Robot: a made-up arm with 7 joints.
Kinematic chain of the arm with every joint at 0, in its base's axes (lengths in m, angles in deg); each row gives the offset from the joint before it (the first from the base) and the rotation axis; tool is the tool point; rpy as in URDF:
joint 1: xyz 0 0 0.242 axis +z
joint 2: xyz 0 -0.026 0.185 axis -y
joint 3: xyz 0 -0.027 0.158 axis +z
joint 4: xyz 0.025 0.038 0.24 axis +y
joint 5: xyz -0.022 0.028 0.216 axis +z
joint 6: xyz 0 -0.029 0.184 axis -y
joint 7: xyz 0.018 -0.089 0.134 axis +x
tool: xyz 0 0 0 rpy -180 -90 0
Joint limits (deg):
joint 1: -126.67..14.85
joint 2: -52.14..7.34
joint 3: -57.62..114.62
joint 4: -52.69..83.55
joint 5: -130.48..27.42
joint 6: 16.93..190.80
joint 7: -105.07..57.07
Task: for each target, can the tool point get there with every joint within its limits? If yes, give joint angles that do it. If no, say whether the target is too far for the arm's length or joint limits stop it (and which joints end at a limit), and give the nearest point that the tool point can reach.
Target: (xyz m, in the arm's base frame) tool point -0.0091 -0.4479 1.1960
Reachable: yes | joints -104.31 -8.74 29.53 49.90 -24.08 30.69 -18.41
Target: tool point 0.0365 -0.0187 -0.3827
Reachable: no: joint limits stop it (at a limit: joint 2, joint 4, joint 5, joint 6) | nearest point 0.6169 -0.3161 0.2604 | short by 0.916 m
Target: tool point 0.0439 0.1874 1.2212
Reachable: yes | joints -25.82 -14.05 -16.89 -21.53 -77.90 74.17 2.92
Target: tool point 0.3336 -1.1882 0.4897
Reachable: no: too far | nearest point 0.2404 -0.8561 0.5515 | short by 0.350 m
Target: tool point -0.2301 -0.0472 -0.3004
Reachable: no: joint limits stop it (at a limit: joint 1, joint 2, joint 4, joint 5, joint 6) | nearest point -0.5219 -0.4721 0.2640 | short by 0.764 m
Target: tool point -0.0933 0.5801 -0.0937
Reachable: no: joint limits stop it (at a limit: joint 1, joint 2, joint 4, joint 5, joint 6) | nearest point 0.4262 0.5314 0.4469 | short by 0.751 m
